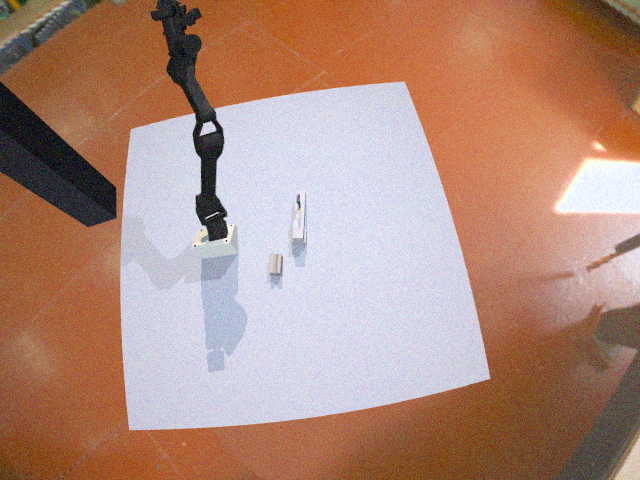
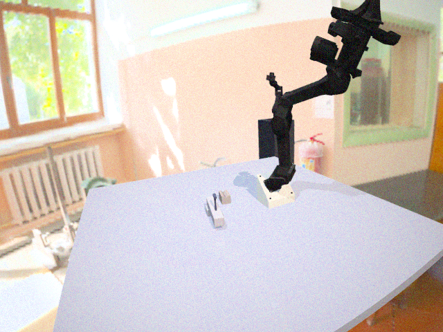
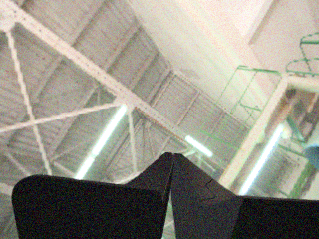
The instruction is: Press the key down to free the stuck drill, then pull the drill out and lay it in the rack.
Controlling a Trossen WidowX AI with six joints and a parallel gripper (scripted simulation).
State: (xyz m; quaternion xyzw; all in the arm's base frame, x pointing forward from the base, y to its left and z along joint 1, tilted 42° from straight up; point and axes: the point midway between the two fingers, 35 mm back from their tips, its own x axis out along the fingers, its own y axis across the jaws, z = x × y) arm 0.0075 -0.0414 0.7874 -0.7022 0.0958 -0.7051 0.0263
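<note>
Right now my gripper tip is 63 cm above the dark key, 47 cm to the left of it and 23 cm short of it. Also, from my gripper tip: drill 68 cm below, 52 cm to the right, 21 cm ahead; then rack 71 cm below, 64 cm to the right, 10 cm ahead.
</note>
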